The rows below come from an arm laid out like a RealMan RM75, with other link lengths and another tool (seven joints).
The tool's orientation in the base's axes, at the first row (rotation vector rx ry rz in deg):
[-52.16 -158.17 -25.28]
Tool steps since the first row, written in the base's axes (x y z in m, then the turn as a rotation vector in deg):
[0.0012 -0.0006 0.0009 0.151 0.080 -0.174]
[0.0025 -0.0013 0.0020 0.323 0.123 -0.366]
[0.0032 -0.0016 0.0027 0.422 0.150 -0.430]
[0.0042 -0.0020 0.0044 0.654 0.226 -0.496]
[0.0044 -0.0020 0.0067 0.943 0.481 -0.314]
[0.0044 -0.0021 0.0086 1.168 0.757 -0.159]
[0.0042 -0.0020 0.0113 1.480 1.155 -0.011]
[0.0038 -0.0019 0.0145 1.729 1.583 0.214]
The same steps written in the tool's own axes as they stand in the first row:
[-0.0010 0.0005 -0.0012 -0.124 0.115 0.176]
[-0.0021 0.0010 -0.0026 -0.290 0.210 0.353]
[-0.0026 0.0013 -0.0034 -0.372 0.277 0.413]
[-0.0032 0.0020 -0.0052 -0.532 0.461 0.478]
[-0.0027 0.0026 -0.0074 -0.570 0.871 0.367]
[-0.0022 0.0029 -0.0092 -0.554 1.252 0.295]
[-0.0012 0.0035 -0.0117 -0.542 1.778 0.262]
[0.0000 0.0040 -0.0146 -0.442 2.305 0.174]

